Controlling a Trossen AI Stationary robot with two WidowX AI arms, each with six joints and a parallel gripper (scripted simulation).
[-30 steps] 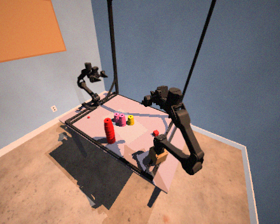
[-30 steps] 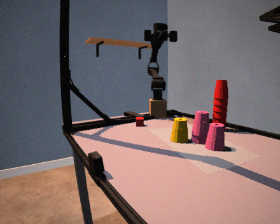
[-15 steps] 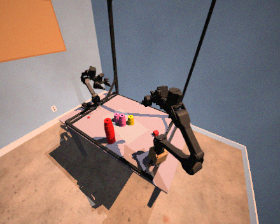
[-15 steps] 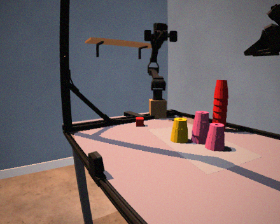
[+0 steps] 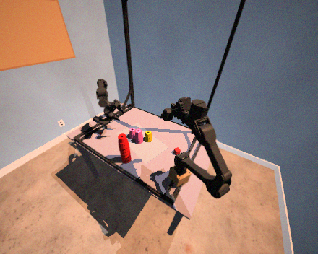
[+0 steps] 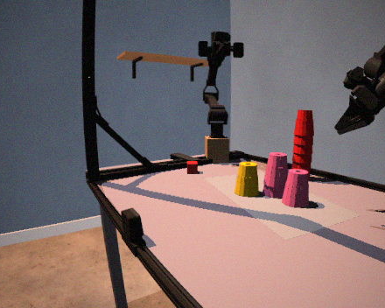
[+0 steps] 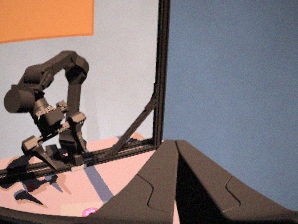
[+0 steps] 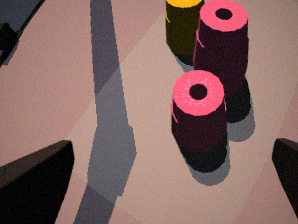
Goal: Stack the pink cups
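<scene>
Now: left hand 6 cm past the yellow cup, 28 cm to the left of it and 44 cm above it. Round my left hand: red block: 13 cm behind, 47 cm below; then pale mat: 1 cm behind, 32 cm to the right, 49 cm below.
</scene>
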